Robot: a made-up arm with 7 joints. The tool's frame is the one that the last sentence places. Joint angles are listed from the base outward.
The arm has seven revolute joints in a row. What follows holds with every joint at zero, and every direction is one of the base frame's. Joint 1 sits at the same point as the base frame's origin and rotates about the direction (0.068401, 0.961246, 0.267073). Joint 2 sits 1 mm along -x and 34 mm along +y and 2 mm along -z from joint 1 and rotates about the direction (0.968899, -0.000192, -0.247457). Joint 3 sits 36 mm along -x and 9 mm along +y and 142 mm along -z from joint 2 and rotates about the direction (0.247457, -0.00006, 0.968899). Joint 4 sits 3 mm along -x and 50 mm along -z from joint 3 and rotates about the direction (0.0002, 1, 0.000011). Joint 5 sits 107 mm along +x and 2 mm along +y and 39 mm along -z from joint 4 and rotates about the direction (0.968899, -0.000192, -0.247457). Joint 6 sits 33 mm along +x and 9 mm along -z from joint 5 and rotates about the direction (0.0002, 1, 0.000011). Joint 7 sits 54 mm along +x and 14 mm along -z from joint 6 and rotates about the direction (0.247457, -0.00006, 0.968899). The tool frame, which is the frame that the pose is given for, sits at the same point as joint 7; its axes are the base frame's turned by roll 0, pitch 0.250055 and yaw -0.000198 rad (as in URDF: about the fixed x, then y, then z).
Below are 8 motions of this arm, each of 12 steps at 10 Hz.
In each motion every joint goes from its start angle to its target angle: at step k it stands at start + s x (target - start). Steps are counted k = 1, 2, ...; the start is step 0. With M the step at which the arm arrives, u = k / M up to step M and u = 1 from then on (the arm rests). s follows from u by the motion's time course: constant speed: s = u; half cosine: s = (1 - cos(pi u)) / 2; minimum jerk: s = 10 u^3 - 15 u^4 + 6 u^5.
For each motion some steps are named. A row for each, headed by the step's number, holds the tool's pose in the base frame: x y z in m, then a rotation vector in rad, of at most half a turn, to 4 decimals.
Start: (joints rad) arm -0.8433 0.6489 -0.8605 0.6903 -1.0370 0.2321 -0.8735
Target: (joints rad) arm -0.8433 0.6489 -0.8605 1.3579 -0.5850 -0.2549 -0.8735
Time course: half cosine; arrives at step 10
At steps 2, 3, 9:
2: 0.2880 0.1066 -0.2371 -0.1757 0.7187 -1.0692
3: 0.2879 0.1201 -0.2403 -0.1088 0.7213 -1.0194
9: 0.2637 0.2056 -0.2488 0.3470 0.8355 -0.7908

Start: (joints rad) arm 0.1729 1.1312 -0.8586 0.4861 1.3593 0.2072 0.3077
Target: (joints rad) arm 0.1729 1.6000 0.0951 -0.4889 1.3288 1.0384 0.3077
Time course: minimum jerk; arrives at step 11
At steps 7, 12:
7: 0.1736 0.2167 -0.0731 2.7411 -0.3469 0.4254
12: 0.1785 0.1733 0.0039 2.5383 -0.6949 0.9718

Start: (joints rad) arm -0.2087 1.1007 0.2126 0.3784 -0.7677 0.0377 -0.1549
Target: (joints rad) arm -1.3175 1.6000 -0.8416 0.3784 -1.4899 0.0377 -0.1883
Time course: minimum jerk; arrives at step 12
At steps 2, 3, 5, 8, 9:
2: 0.2096 0.2930 -0.0924 0.2658 0.1375 0.1906
3: 0.2235 0.2850 -0.0814 0.2542 0.1063 0.1421
5: 0.2596 0.2601 -0.0376 0.2299 0.0145 0.0009
8: 0.2765 0.2384 0.0452 0.2048 -0.1022 -0.1109
9: 0.2727 0.2387 0.0632 0.1912 -0.1270 -0.1102

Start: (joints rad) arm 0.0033 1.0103 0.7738 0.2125 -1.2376 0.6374 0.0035
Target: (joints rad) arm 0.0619 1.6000 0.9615 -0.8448 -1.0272 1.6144 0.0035
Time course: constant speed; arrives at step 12
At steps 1, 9, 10, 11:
1: 0.1509 0.3069 -0.0536 -0.2904 0.2903 0.3794
9: 0.1538 0.1877 0.0469 0.6281 0.5896 0.1060
10: 0.1489 0.1733 0.0514 0.7547 0.6174 0.1082
11: 0.1431 0.1598 0.0544 0.8820 0.6404 0.1182

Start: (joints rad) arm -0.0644 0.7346 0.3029 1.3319 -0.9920 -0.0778 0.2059
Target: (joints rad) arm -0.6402 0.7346 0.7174 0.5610 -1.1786 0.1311 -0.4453
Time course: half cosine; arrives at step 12
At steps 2, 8, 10, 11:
2: 0.0208 0.3193 -0.2792 -0.2586 0.7226 1.3331
8: 0.2072 0.3080 -0.1638 -0.7080 -0.2167 0.4474
10: 0.2311 0.3013 -0.1139 -0.7220 -0.4782 0.1957
11: 0.2352 0.2993 -0.0998 -0.7180 -0.5494 0.1274

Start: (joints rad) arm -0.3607 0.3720 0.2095 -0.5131 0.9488 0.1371 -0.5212
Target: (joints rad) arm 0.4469 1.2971 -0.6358 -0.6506 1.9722 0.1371 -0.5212
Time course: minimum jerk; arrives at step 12
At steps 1, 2, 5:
1: 0.2063 0.1076 -0.0666 1.3302 -0.1487 -0.0037
2: 0.2043 0.1065 -0.0695 1.3876 -0.1284 -0.0220
5: 0.1746 0.0957 -0.1081 1.9419 0.0303 -0.2888

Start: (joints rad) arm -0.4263 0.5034 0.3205 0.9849 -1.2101 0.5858 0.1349
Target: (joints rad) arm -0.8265 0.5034 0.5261 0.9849 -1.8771 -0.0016 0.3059
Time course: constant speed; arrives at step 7
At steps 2, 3, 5, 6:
2: 0.2189 0.2080 -0.2717 -1.2126 0.6234 0.6759
3: 0.2371 0.2106 -0.2562 -1.3199 0.4781 0.7021
5: 0.2673 0.2158 -0.2243 -1.5544 0.2127 0.7559
6: 0.2796 0.2181 -0.2087 -1.6823 0.0953 0.7826

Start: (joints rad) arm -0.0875 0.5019 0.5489 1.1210 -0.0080 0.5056 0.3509
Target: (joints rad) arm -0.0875 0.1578 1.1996 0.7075 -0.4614 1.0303 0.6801
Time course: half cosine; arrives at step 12
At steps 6, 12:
6: 0.0087 0.2190 -0.3404 -0.2646 1.6336 1.3239
12: 0.0057 0.1885 -0.3392 -0.8246 1.6794 1.4259

